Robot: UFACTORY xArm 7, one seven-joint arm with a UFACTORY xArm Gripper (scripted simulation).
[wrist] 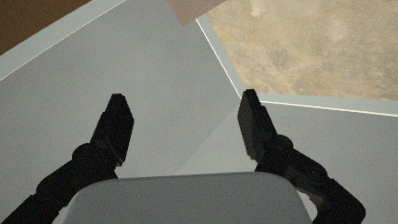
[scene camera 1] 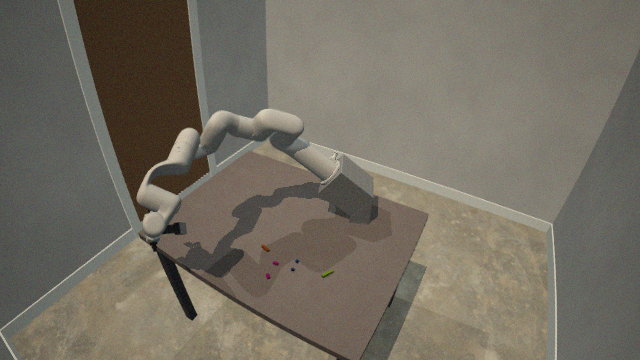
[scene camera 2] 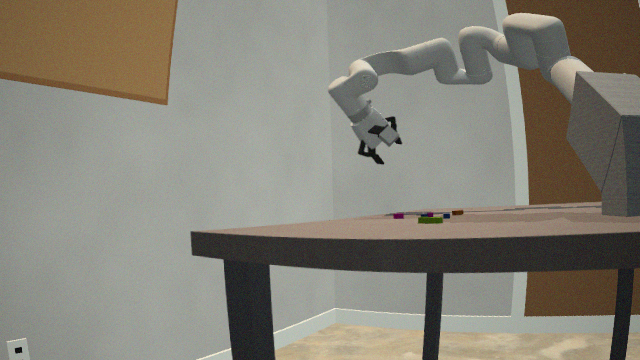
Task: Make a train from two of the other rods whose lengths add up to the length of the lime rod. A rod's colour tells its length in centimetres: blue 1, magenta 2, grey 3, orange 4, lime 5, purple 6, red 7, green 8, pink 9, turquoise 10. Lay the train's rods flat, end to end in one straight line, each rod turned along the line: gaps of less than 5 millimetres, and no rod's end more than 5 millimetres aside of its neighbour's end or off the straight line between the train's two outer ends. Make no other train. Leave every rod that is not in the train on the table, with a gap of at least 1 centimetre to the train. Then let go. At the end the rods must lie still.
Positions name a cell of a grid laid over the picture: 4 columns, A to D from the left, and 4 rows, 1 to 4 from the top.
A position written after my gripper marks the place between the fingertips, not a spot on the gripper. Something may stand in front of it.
In view: my gripper (scene camera 2: C2).
My gripper is seen too in the wrist view (wrist: B2).
